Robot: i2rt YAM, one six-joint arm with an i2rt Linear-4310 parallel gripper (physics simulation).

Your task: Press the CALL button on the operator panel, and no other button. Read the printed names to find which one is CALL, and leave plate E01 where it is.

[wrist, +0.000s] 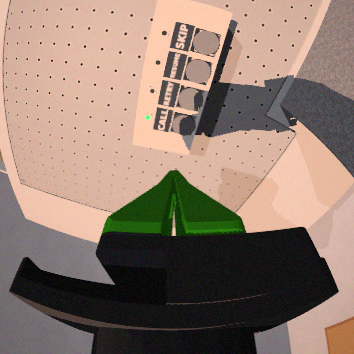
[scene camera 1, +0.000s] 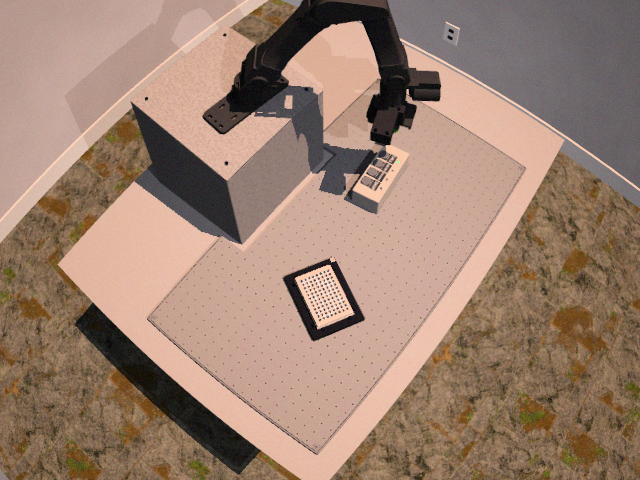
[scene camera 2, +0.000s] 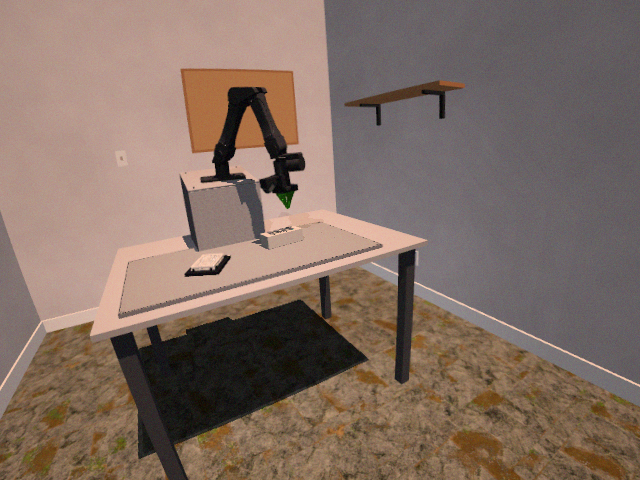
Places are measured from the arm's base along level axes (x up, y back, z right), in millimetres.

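Pixels of known places: gripper, fingertip midpoint: (wrist: 173,177) (scene camera 2: 288,208); arm's base at its link origin: (scene camera 1: 246,99) (scene camera 2: 223,178).
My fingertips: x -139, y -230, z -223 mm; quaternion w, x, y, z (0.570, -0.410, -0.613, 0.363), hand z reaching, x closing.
Observation:
Ahead of a thing's pixels: the offset from my fingertips to its top centre. "spot": to the spot under its first point. Level surfaces: height alone.
The operator panel {dx -84, dy -19, dz +46 mm} (scene camera 1: 379,198) (scene camera 2: 283,239) (wrist: 145,139) is a pale box with four round buttons in a row. In the wrist view the printed names read SKIP, RESUME, RETRY and CALL. The CALL button {dx -84, dy +7, dz +5 mm} (wrist: 183,124) is at the end nearest the fingers, partly in shadow; a small green light {spot: dx -86, dy -31, dz -3 mm} (wrist: 147,117) (scene camera 1: 398,162) glows beside its name. My gripper (scene camera 2: 287,208) (wrist: 173,177) is shut and empty, its green tips above the panel's CALL end and apart from it. Plate E01 {dx -114, dy -122, dz +364 mm} (scene camera 1: 324,295) (scene camera 2: 208,261) sits in a black holder {spot: dx -128, dy -39, dz +381 mm} (scene camera 1: 290,279).
The arm stands on a large grey block (scene camera 1: 273,191) (scene camera 2: 222,217) behind the perforated board {dx -140 mm} (scene camera 1: 248,351). The board lies on the table {dx -153 mm} (scene camera 1: 113,242) (scene camera 2: 111,310). A wooden shelf (scene camera 2: 408,94) is on the right wall, and a cork board (scene camera 2: 206,111) hangs behind the arm.

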